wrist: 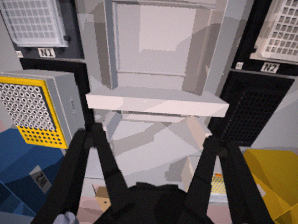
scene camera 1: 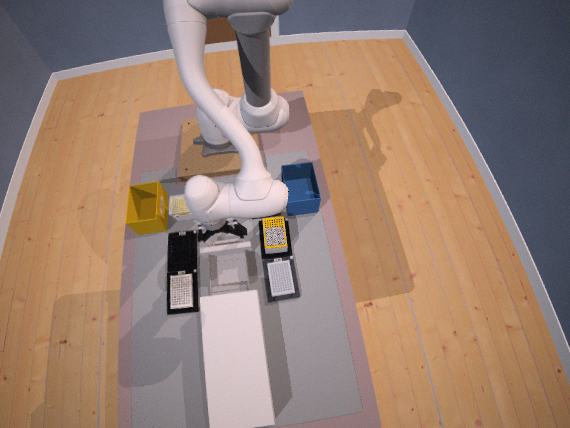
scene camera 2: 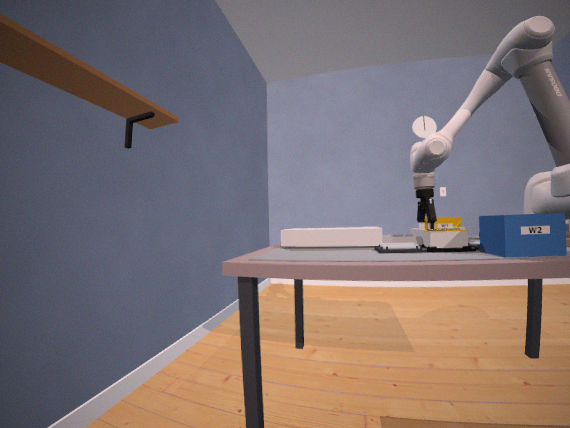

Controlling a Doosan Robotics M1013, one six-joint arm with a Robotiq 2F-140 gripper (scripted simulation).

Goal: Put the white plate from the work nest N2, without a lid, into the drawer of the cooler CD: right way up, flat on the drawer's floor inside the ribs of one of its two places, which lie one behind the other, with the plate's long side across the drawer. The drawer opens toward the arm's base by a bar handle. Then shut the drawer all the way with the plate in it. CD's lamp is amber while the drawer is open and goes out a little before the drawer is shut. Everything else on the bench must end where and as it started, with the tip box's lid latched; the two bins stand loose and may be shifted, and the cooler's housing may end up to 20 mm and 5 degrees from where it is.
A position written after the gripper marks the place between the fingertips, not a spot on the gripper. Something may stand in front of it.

Note:
In view: the gripper [wrist: 154, 114], a cooler CD [scene camera 1: 237, 376] and a white plate [scene camera 1: 186, 279].
The cooler CD shows as well in scene camera 2 [scene camera 2: 350, 236].

